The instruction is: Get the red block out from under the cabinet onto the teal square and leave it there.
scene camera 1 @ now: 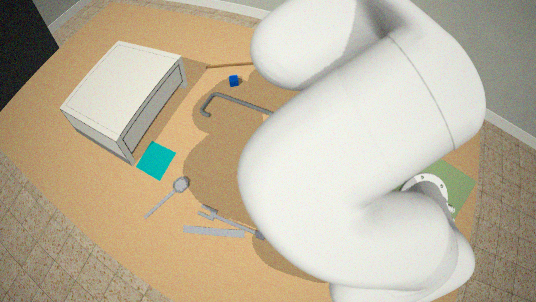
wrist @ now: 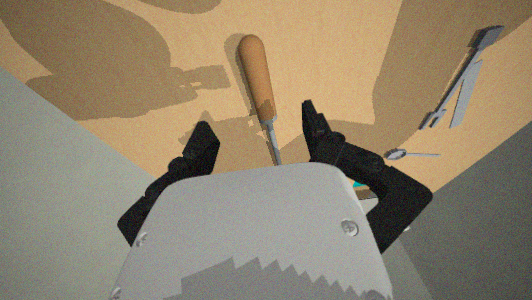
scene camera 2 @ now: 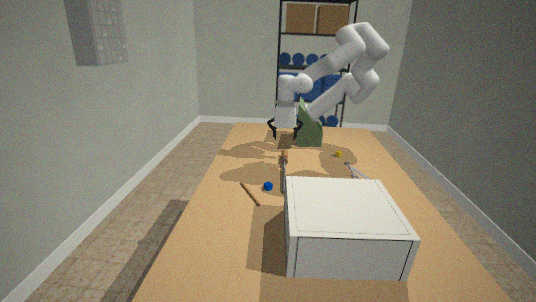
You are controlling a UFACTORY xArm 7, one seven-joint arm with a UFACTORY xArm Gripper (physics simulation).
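Pixels of known places: gripper, between the fingertips: [wrist: 255, 124] [scene camera 2: 284, 138]; arm's base, origin of its link: [scene camera 2: 310, 113].
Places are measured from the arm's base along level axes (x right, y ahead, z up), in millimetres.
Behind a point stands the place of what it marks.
The white cabinet [scene camera 1: 120, 90] {x -49, y 815, z -25 mm} [scene camera 2: 345, 205] {x -36, y 871, z -25 mm} stands on the table. The teal square [scene camera 1: 156, 161] {x -131, y 646, z -159 mm} [wrist: 359, 184] {x -104, y 687, z -160 mm} lies by its front corner. The red block does not show in any view. A hooked tool with a grey rod [scene camera 1: 241, 102] {x 133, y 524, z -147 mm} and an orange-brown wooden handle [scene camera 2: 284, 157] {x 137, y 341, z -131 mm} [wrist: 256, 75] {x 136, y 284, z -126 mm} lies on the table, its hook end towards the cabinet's front side. My gripper [scene camera 2: 285, 137] {x 141, y 300, z -50 mm} [wrist: 255, 123] {x 141, y 300, z -50 mm} is open and empty, above the handle, with one finger on each side of it in the wrist view. In scene camera 1 the arm hides the gripper and the handle.
A blue block [scene camera 1: 233, 80] {x 188, y 583, z -135 mm} [scene camera 2: 268, 186] {x 194, y 602, z -140 mm} and a wooden stick [scene camera 1: 230, 65] {x 257, y 637, z -156 mm} [scene camera 2: 250, 194] {x 259, y 644, z -155 mm} lie beside the hook. A spoon [scene camera 1: 181, 184] {x -151, y 543, z -158 mm} [wrist: 395, 154] {x -154, y 545, z -158 mm}, a fork-like tool [scene camera 1: 231, 223] {x -178, y 381, z -155 mm} and a flat bar [scene camera 1: 213, 231] {x -217, y 410, z -159 mm} lie on the other side. A yellow block [scene camera 2: 338, 154] {x -139, y 232, z -145 mm} lies farther back.
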